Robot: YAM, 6 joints.
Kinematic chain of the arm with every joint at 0, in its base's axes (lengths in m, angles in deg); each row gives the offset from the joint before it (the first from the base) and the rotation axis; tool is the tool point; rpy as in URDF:
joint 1: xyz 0 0 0.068 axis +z
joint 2: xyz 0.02 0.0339 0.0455 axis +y
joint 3: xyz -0.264 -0.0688 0 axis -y
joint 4: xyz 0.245 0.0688 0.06 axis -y
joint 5: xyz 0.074 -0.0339 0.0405 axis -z
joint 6: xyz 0.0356 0 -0.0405 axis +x
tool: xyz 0 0 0 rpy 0 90 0
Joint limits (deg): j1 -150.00..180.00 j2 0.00..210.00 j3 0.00..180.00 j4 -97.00..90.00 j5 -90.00..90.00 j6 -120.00..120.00
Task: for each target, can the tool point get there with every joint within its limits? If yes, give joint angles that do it. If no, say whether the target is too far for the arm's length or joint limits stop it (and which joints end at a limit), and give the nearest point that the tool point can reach.
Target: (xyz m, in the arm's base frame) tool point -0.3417 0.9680 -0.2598
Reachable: no: too far | nearest point -0.2020 0.5722 -0.1041 | short by 0.448 m
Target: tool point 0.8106 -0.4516 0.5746
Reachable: no: too far | nearest point 0.5049 -0.2813 0.3969 | short by 0.392 m
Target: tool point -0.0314 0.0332 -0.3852
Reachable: no: joint limits stop it (at a limit: joint 2) | nearest point -0.0505 0.0533 -0.3351 | short by 0.057 m
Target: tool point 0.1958 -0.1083 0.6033
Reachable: yes | joints -27.39 77.31 95.76 45.32 9.83 79.81
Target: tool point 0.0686 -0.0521 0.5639
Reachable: yes | joints -53.64 54.75 73.31 70.37 -43.22 -15.85
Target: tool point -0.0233 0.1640 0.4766
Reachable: yes | joints 94.64 55.65 83.55 -39.90 -16.24 38.27
